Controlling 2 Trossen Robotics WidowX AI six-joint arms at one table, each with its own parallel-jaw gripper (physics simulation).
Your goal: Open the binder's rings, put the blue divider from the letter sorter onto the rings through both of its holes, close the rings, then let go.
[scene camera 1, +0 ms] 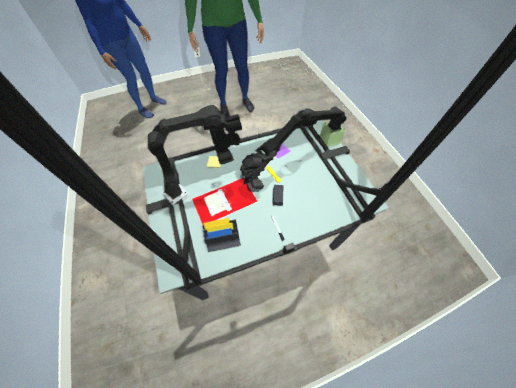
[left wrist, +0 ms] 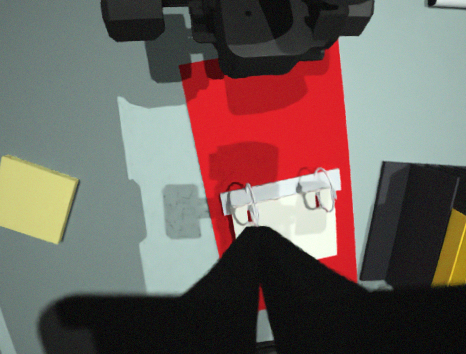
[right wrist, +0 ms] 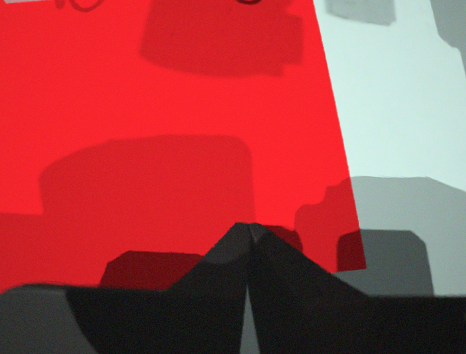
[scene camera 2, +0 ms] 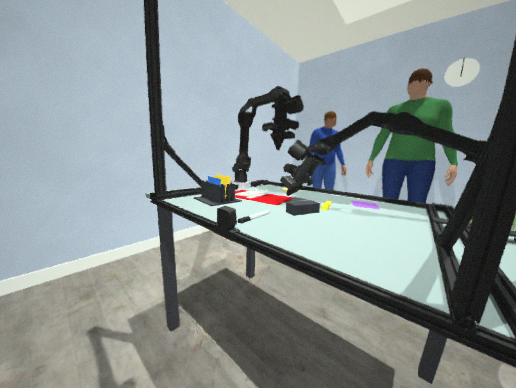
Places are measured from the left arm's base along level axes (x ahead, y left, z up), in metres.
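Pixels of known places: left gripper, fingertip midpoint: [left wrist: 256,237] [scene camera 2: 278,150]; right gripper, fingertip midpoint: [scene camera 1: 244,183] [right wrist: 246,235] [scene camera 2: 287,195]; left arm's base, link origin: [scene camera 1: 174,192] [scene camera 2: 240,181]; right arm's base, link origin: [scene camera 1: 334,126].
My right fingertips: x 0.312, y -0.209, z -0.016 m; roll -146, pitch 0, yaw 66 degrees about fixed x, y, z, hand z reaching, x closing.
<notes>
For each thing: its middle in the pictures, then the offset to it from my right fingertips. "spot": a spot on its surface instead.
- red binder, surface spot: [right wrist: 190,110] [left wrist: 254,124] spot: dy +0.001, dx -0.060, dz -0.018 m
- white sheet, body centre: [left wrist: 286,232] [scene camera 2: 249,193] [scene camera 1: 215,203] dy +0.022, dx -0.188, dz -0.013 m
- blue divider, body centre: [scene camera 2: 212,188] [scene camera 1: 219,235] dy -0.147, dx -0.293, dz +0.030 m
- black letter sorter, body centre: [left wrist: 438,235] [scene camera 2: 217,191] [scene camera 1: 221,232] dy -0.139, dx -0.276, dz +0.017 m
- black block, body centre: [scene camera 2: 303,207] [scene camera 1: 278,194] dy -0.177, dx +0.081, dz -0.003 m
- marker, body centre: [scene camera 2: 255,216] [scene camera 1: 277,227] dy -0.302, dx -0.055, dz -0.015 m
- yellow piece, body centre: [scene camera 2: 326,205] [scene camera 1: 273,174] dy -0.059, dx +0.168, dz -0.014 m
- purple pad, body centre: [scene camera 2: 364,204] [scene camera 1: 278,149] dy +0.053, dx +0.333, dz -0.020 m
- pale yellow pad, body centre: [left wrist: 32,200] [scene camera 1: 214,162] dy +0.246, dx -0.017, dz -0.015 m
The red binder [scene camera 1: 242,196] [scene camera 2: 275,199] [left wrist: 270,125] [right wrist: 190,110] lies open, a white sheet [left wrist: 320,240] at its ring bar [left wrist: 280,188]. Two rings stand up as loops in the left wrist view; whether their tips meet is too small to tell. The blue divider [scene camera 1: 219,233] [scene camera 2: 214,181] stands in the black letter sorter [scene camera 1: 223,244] [scene camera 2: 212,193] [left wrist: 400,225], beside yellow dividers [scene camera 1: 218,224] [scene camera 2: 223,179] [left wrist: 452,250]. My left gripper [scene camera 2: 278,147] [left wrist: 256,237] is shut, empty, high above the table. My right gripper [scene camera 2: 291,192] [right wrist: 246,235] is shut, empty, lower, over the binder's ringless end.
A black block [scene camera 1: 278,195] [scene camera 2: 302,207], a marker [scene camera 1: 278,228] [scene camera 2: 255,216] and a yellow piece [scene camera 1: 273,174] [scene camera 2: 326,205] lie beyond the binder. A purple pad [scene camera 1: 282,151] [scene camera 2: 365,204] and pale yellow pad [scene camera 1: 214,162] [left wrist: 37,200] lie farther back.
</notes>
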